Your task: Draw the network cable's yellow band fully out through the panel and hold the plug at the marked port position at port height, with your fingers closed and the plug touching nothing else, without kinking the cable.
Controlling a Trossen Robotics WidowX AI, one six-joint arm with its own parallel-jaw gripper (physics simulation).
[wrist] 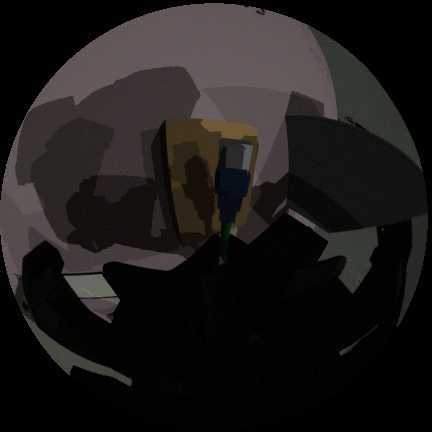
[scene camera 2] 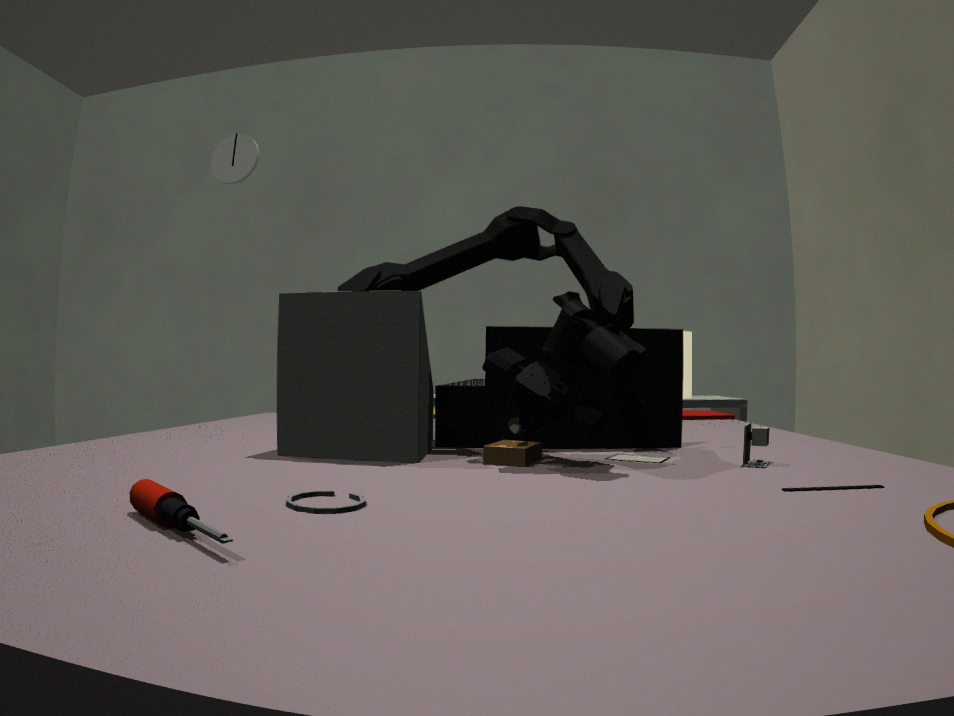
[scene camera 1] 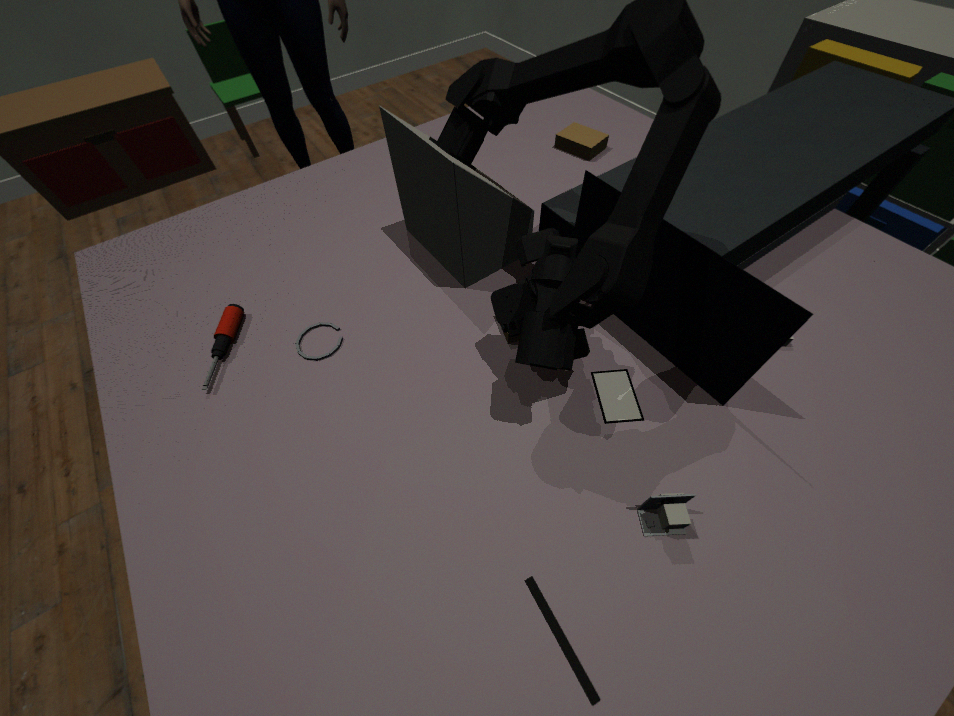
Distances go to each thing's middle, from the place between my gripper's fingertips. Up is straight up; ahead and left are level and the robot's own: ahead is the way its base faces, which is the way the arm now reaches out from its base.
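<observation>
From my hand: blue plug [wrist: 231, 177], 50 mm to the right, 10 mm behind, 20 mm above; wooden block [scene camera 2: 516, 453], 40 mm to the right, 10 mm behind, 20 mm below; black-edged white rectangle [scene camera 1: 616, 395], 170 mm ahead, 10 mm to the right, 30 mm below; black panel [scene camera 1: 718, 324], 140 mm ahead, 100 mm to the left, 70 mm above.
</observation>
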